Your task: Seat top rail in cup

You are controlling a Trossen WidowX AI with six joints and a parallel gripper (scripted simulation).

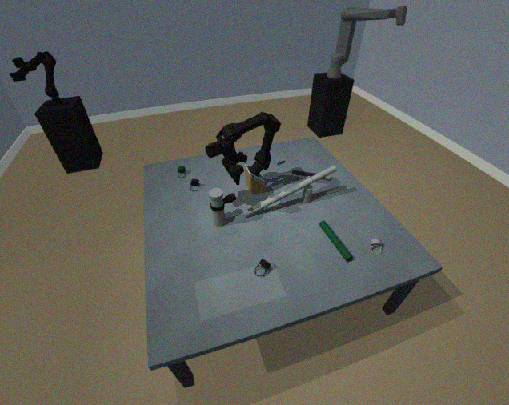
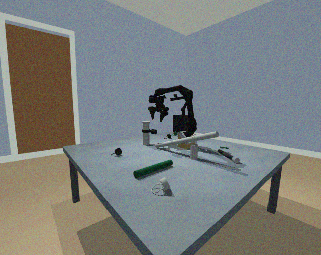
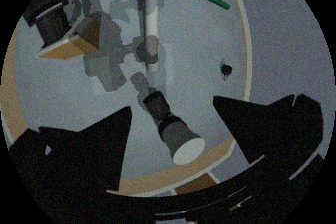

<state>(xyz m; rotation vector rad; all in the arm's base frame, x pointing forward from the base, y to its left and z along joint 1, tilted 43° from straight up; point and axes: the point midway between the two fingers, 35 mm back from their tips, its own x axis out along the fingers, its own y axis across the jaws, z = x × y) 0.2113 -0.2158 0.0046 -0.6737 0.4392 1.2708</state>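
Right now the black rail-end cup is 90 mm below my gripper tip, 50 mm to the right of it and 10 mm ahead of it. Round my gripper tip: green tube: 400 mm to the left, 330 mm ahead, 200 mm below; short line post: 400 mm to the left, 110 mm below; band fitting: 570 mm to the left, 430 mm ahead, 200 mm below.
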